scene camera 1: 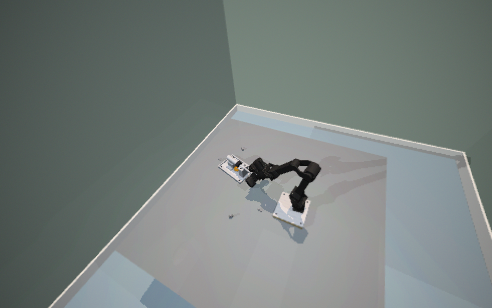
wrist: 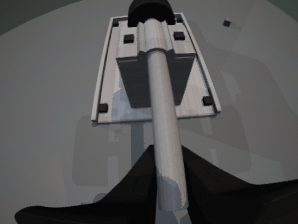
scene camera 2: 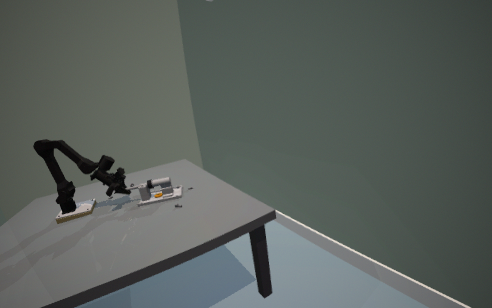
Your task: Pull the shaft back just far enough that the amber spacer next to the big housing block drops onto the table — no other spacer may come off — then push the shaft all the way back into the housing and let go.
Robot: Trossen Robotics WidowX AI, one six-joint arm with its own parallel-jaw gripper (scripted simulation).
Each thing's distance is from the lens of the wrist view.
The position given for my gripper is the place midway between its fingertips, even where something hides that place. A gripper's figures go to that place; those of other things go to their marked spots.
my gripper (wrist: pixel 163 149): 10 cm
shaft (wrist: pixel 170 172): 7 cm
